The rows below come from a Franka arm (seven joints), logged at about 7 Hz.
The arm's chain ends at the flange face. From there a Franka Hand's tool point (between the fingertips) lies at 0.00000 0.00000 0.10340 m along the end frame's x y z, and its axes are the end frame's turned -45 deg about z.
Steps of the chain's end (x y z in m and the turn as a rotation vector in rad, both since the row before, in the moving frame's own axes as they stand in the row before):
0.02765 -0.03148 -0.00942 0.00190 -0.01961 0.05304
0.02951 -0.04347 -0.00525 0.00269 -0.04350 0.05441
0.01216 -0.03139 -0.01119 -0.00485 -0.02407 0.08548
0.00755 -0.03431 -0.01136 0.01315 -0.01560 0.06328
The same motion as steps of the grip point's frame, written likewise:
0.04056 -0.00431 -0.00944 0.01521 -0.01252 0.05304
0.04872 -0.01333 -0.00535 0.03266 -0.02886 0.05441
0.02874 -0.01509 -0.01122 0.01359 -0.02045 0.08548
0.02949 -0.02103 -0.01138 0.02033 -0.00173 0.06328

